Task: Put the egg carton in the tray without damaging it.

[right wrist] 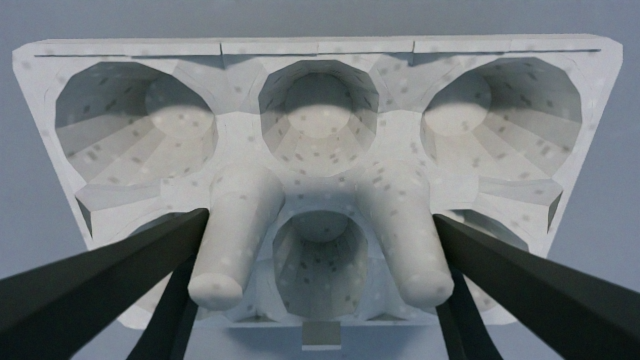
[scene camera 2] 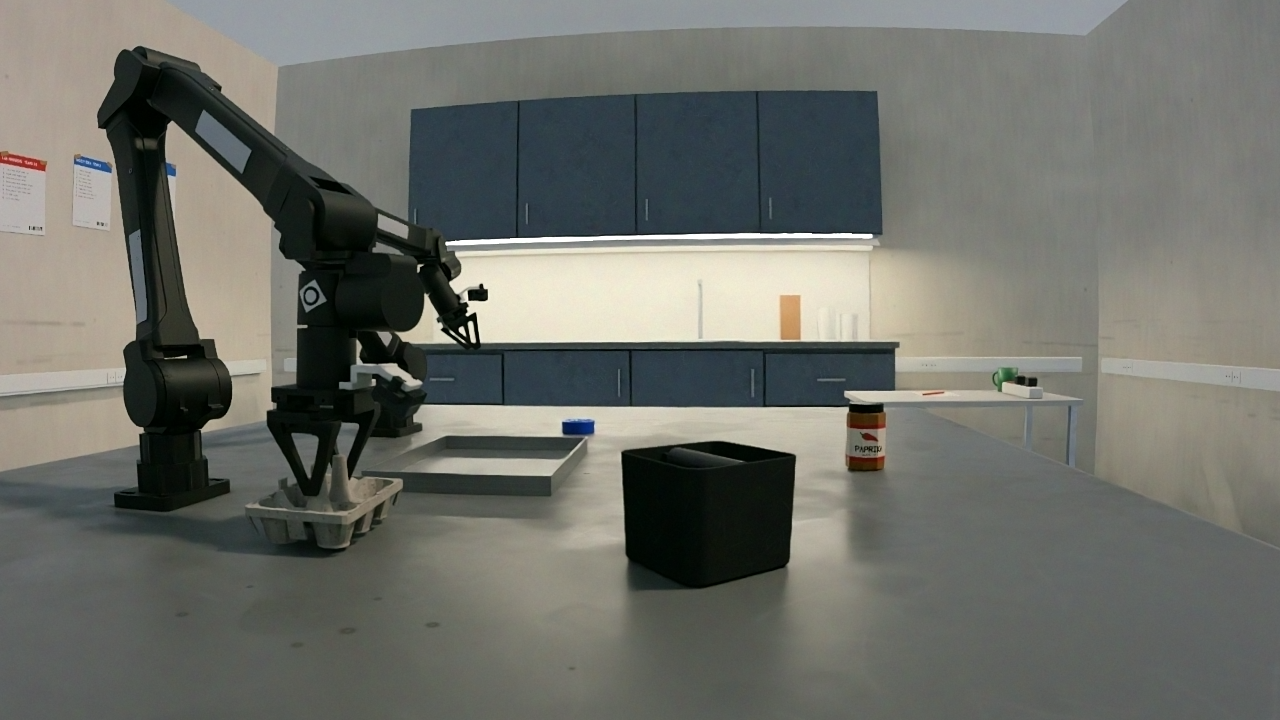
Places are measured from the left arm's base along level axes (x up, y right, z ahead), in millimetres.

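Where they show: left gripper, fingertip midpoint: (scene camera 2: pixel 474 348); right gripper, fingertip midpoint: (right wrist: pixel 319 228) (scene camera 2: pixel 327 488); left arm's base, link origin: (scene camera 2: pixel 391 433); right arm's base, link origin: (scene camera 2: pixel 174 498).
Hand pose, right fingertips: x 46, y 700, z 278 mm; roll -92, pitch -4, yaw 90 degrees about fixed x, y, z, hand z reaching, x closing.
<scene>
Each offset is from my right fingertips to the top centre of the thing.
The pale grey egg carton @[dx +28, dy +0, dz +2 mm] (scene camera 2: pixel 332 531) (right wrist: pixel 237 125) has open cups and two upright posts. It is level, at the lower left in the scene view, left of and nearer than the tray, and appears slightly above the table, with a shadow below it. My right gripper (scene camera 2: pixel 327 481) (right wrist: pixel 319 228) points down, with its fingers pressed to the outer sides of the two posts; it is shut on the egg carton. The shallow grey tray @[dx -21, dy -367, dz +40 mm] (scene camera 2: pixel 474 484) lies flat behind and to the right of the carton. My left gripper (scene camera 2: pixel 471 345) is open and empty, raised behind the right arm.
A black square bin @[dx +47, dy +20, dz +361 mm] (scene camera 2: pixel 707 519) with a dark object inside stands right of the tray. A paprika jar @[dx +48, dy -416, dz +572 mm] (scene camera 2: pixel 865 438) stands farther right, and a small blue object @[dx -21, dy -773, dz +85 mm] (scene camera 2: pixel 578 427) lies behind the tray's far right corner. The right arm partly hides the left arm.
</scene>
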